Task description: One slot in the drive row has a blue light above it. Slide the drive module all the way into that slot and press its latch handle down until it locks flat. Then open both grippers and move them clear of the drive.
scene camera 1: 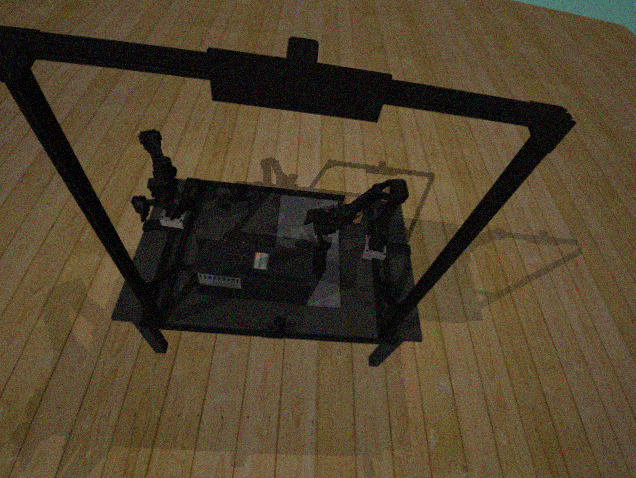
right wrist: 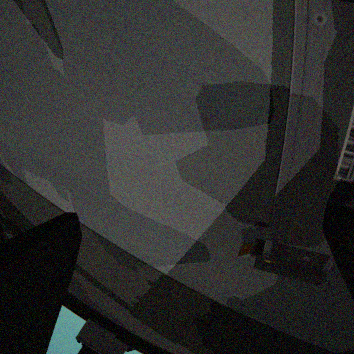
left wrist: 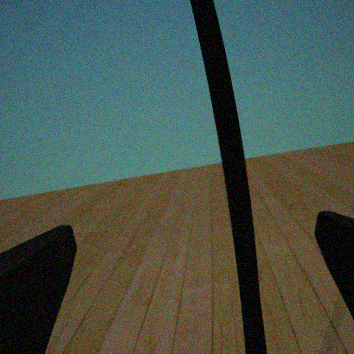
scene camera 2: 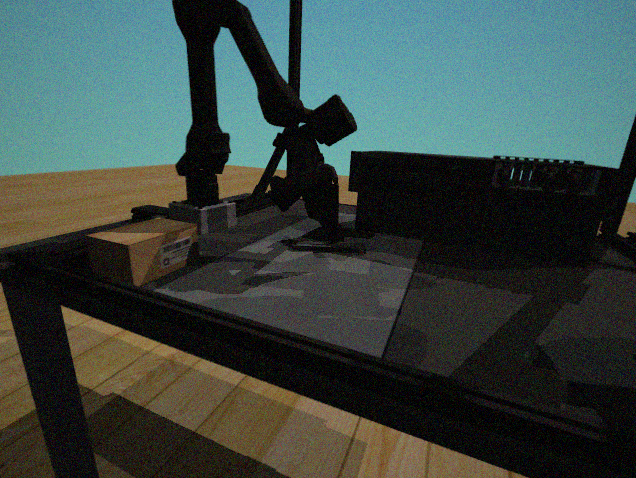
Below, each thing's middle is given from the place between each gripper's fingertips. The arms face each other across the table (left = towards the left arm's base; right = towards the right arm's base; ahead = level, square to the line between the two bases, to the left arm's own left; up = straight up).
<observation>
I see my right gripper 30 mm past the drive module (scene camera 2: 301,245), 30 mm above it and 20 mm to the left of it. Round my right hand: cardboard box (scene camera 2: 139,253) 210 mm to the right, 200 mm ahead.
Now: the drive module 270 mm ahead of my left hand, 520 mm to the right of it and 380 mm below it. Round my left hand: cardboard box 500 mm ahead, 710 mm to the right, 360 mm below.
</observation>
